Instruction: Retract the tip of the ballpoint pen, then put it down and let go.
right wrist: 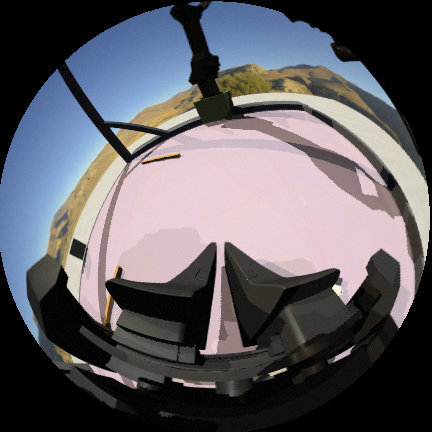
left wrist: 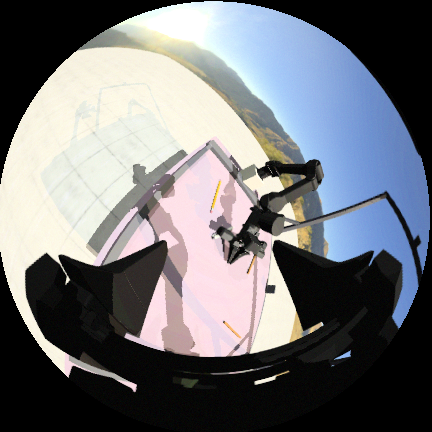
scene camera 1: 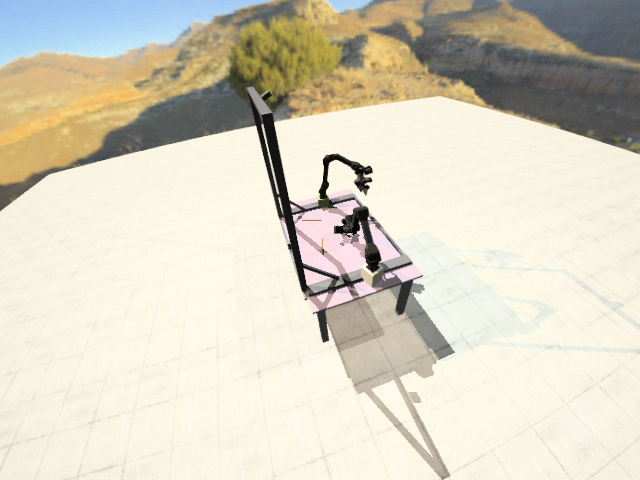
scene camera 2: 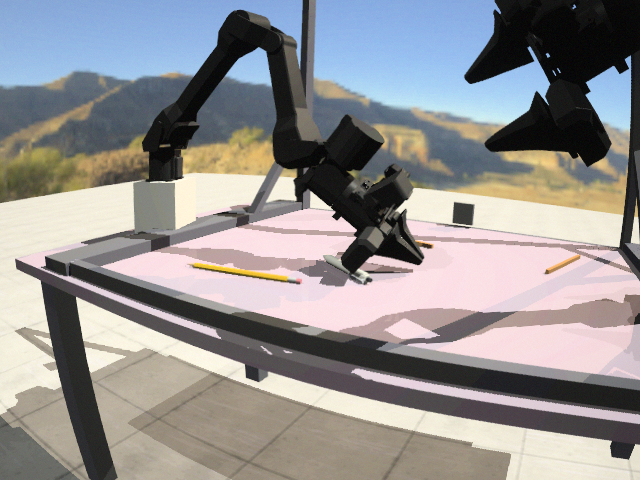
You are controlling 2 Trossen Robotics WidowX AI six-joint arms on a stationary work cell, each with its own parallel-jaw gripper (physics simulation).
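Places are measured from the left arm's base along level axes (x back, y right, z up), in centimetres.
Pixels of known places: left gripper, fingertip midpoint: [left wrist: 221, 246] [scene camera 1: 363, 194] [scene camera 2: 476, 111]; right gripper, fingertip midpoint: [right wrist: 219, 246] [left wrist: 228, 263] [scene camera 1: 339, 230] [scene camera 2: 421, 261]; left arm's base at its link origin: [right wrist: 211, 95] [left wrist: 198, 387] [scene camera 1: 323, 196]; right arm's base at its link origin: [left wrist: 259, 173] [scene camera 1: 372, 267] [scene camera 2: 164, 179].
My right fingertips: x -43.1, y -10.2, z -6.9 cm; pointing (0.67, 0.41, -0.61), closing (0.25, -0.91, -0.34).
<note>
Ahead of a thing's pixels: the offset from my right fingertips to its top centre. "pt": to the spot under its first point. Level surfaces: height alone.
The grey-white pen {dx -8.4, dy -8.2, dz +0.0 cm} [scene camera 2: 333, 261] [left wrist: 215, 235] lies on the pink table top {dz -1.5 cm} [scene camera 2: 465, 284], partly hidden by a right finger motor housing in scene camera 2. A pale bit of the pen {pt dx -2.7, dy -10.4, dz -0.4 cm} [right wrist: 338, 289] shows beside the right-hand finger in the right wrist view; its tip is too small to read. My right gripper [scene camera 2: 420, 260] [right wrist: 219, 246] [left wrist: 228, 263] is shut with nothing between its fingers, tilted down low over the table, its fingertips off to the right of the pen in scene camera 2. My left gripper [scene camera 2: 478, 113] is open and empty, high above the table.
A yellow pencil {dx -17.4, dy -20.6, dz -0.7 cm} [scene camera 2: 242, 272] [left wrist: 215, 196] lies left of the pen in scene camera 2. One orange stick {dx +19.3, dy +22.4, dz -0.8 cm} [scene camera 2: 563, 264] [right wrist: 161, 159] lies at the right there; another orange stick {dx -14.9, dy +15.5, dz -0.8 cm} [scene camera 2: 424, 244] [right wrist: 112, 300] lies behind the right gripper. A black frame [scene camera 1: 279, 170] stands along one table edge.
</note>
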